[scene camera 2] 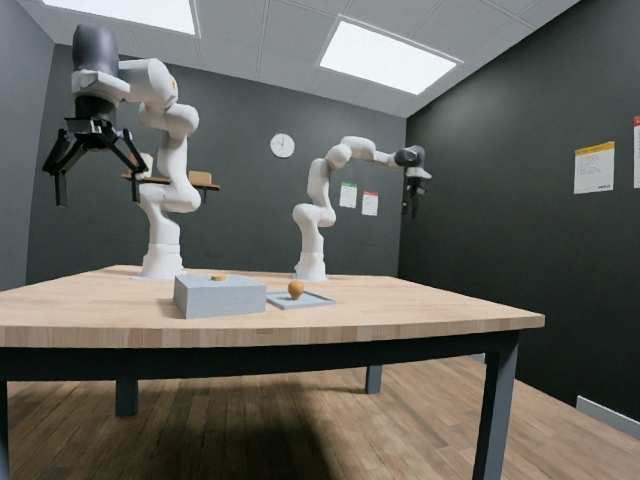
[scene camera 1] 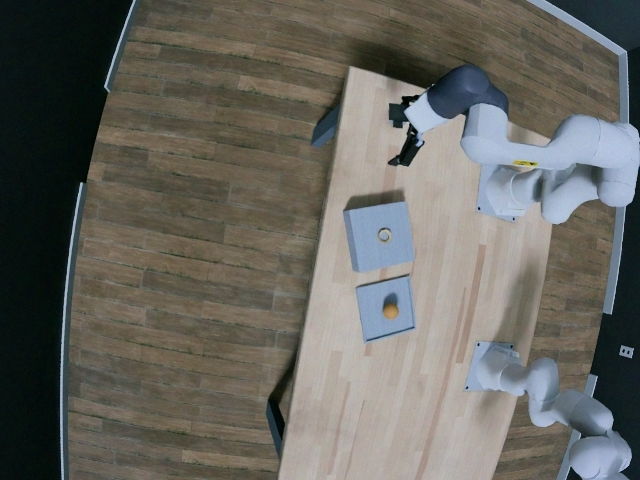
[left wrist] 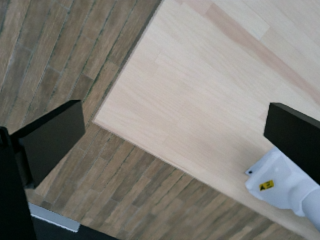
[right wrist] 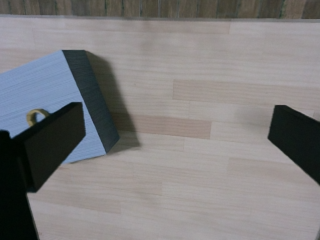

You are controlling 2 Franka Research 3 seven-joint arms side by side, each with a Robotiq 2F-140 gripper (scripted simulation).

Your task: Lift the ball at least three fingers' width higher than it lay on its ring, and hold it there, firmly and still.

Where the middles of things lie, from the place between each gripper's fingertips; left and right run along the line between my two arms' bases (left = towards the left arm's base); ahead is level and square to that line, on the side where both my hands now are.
I see the shallow grey tray (scene camera 2: 281, 299) 80 mm behind my right hand (scene camera 2: 100, 204), 510 mm to the left of it and 240 mm below it.
Now: left hand 790 mm to the left of the shallow grey tray, 380 mm above it and 330 mm short of it.
